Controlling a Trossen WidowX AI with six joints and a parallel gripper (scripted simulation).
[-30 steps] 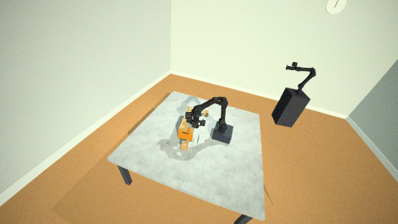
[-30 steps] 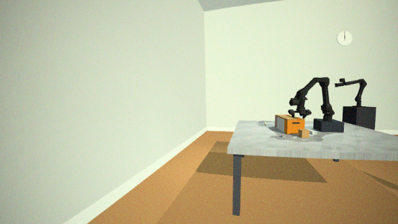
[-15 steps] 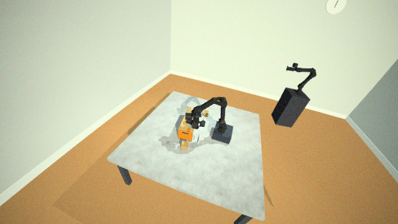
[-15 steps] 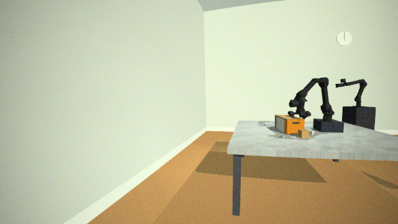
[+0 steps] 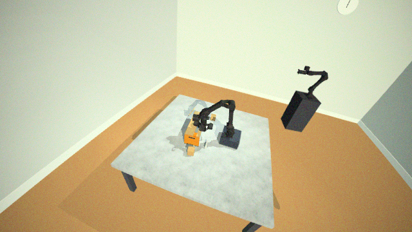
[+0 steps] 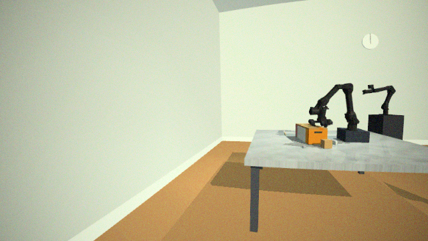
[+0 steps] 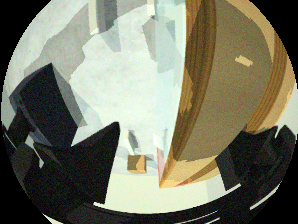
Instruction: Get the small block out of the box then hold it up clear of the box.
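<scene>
Now: the light-blue block 50 mm ahead of my gripper tip and 20 mm to the right of it. From my gripper tip the other things lie so: grey metal piece: 220 mm ahead, 270 mm to the left, 80 mm below; then box: 30 mm ahead, 20 mm to the right, 20 mm below; then thin stick: 200 mm ahead, 370 mm to the right, 80 mm below.
</scene>
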